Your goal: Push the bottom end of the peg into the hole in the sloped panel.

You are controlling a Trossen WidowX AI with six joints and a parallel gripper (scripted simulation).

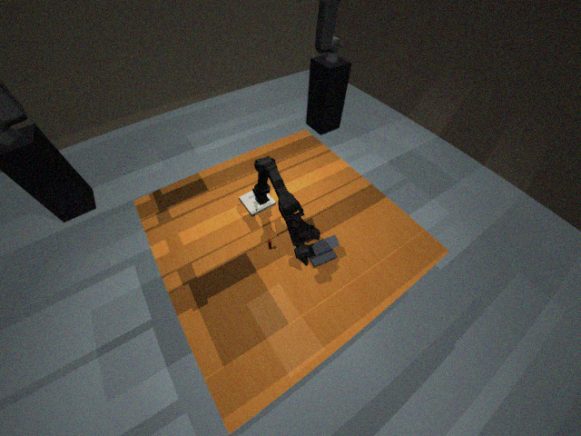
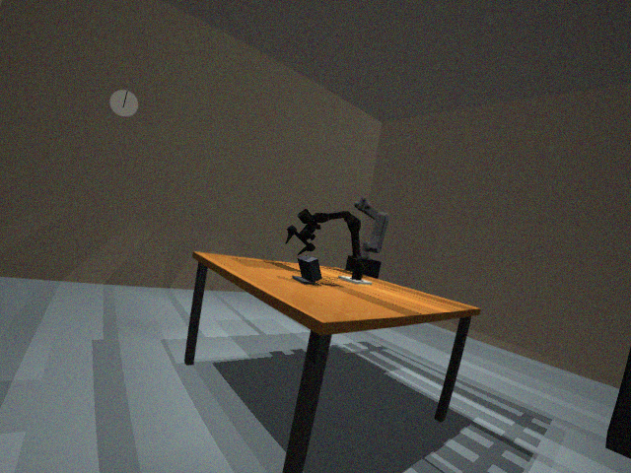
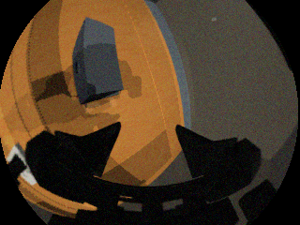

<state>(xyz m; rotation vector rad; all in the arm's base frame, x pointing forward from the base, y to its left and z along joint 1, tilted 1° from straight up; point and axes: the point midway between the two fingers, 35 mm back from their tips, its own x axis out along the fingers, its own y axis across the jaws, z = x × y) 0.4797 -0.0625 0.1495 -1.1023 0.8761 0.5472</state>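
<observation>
My gripper tip is 20 cm past the dark red peg, 9 cm above it and 6 cm to the left of it. The rest, counted from my gripper tip: grey sloped panel: 14 cm to the left, 7 cm below, 4 cm behind.
</observation>
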